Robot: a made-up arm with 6 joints.
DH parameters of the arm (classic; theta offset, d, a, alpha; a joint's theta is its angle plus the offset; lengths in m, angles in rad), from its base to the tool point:
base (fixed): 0.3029 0 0.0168 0
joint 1: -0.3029 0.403 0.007 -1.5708
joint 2: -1.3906 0 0.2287 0
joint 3: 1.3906 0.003 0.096 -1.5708
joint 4: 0 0.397 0.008 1.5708
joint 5: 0 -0.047 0.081 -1.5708
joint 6: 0 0 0.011 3.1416
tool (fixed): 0 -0.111 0 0
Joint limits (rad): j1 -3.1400..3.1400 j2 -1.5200..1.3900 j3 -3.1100..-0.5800 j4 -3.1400..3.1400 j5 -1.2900..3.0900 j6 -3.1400..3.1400
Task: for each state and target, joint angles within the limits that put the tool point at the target. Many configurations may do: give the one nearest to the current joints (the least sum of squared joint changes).
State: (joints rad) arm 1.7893 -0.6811 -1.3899 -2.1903 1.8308 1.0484
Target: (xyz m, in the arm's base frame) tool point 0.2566 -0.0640 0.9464
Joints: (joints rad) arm 2.4078 -1.2981 -1.4713 -1.8393 2.1871 1.0450
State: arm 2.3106 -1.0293 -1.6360 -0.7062 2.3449 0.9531
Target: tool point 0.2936 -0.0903 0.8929
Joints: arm 2.3409 -1.2874 -1.8976 -0.8281 2.2868 0.9565
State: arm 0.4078 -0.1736 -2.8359 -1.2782 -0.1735 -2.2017
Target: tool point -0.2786 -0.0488 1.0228
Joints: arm 0.5913 -0.2518 -3.1100 -1.2605 -0.6503 -2.1876
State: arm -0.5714 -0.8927 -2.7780 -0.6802 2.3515 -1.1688
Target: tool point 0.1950 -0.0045 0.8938
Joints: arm 0.1908 -0.4045 -2.1192 -0.0790 2.6099 -1.1883
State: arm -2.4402 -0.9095 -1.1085 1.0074 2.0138 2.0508
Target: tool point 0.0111 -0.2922 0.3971
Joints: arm -1.8637 -0.4466 -0.5800 1.0230 2.0936 2.0371
